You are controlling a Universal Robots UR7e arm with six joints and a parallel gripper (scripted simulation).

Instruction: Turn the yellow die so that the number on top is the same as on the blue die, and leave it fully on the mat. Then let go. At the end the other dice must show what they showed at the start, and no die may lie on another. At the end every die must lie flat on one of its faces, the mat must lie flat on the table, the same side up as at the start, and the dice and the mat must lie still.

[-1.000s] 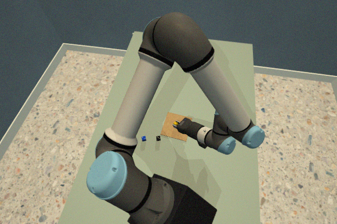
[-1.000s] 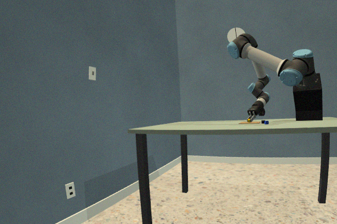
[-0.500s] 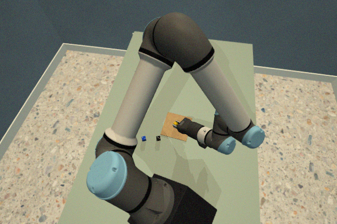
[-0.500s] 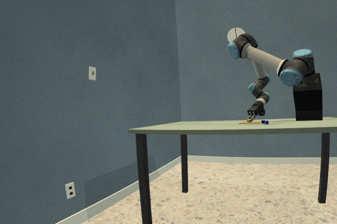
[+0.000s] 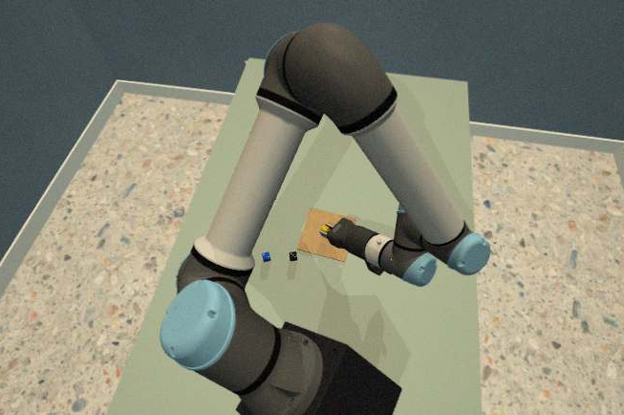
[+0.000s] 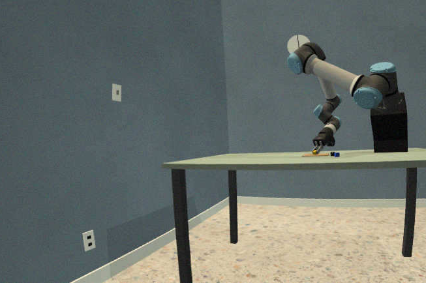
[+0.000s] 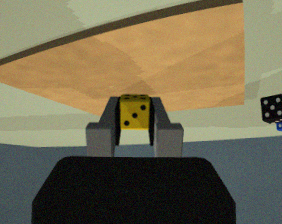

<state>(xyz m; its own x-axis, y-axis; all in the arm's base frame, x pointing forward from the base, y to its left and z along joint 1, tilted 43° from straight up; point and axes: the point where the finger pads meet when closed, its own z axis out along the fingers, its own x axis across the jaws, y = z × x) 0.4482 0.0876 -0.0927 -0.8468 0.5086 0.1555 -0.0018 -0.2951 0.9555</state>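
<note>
My hand is 20 mm above the tan mat. The rest, counted from my hand: blue die 150 mm to the left, 110 mm behind, 10 mm below; black die 90 mm behind, 80 mm to the left, 10 mm below; yellow die 10 mm to the left, 10 mm below.
</note>
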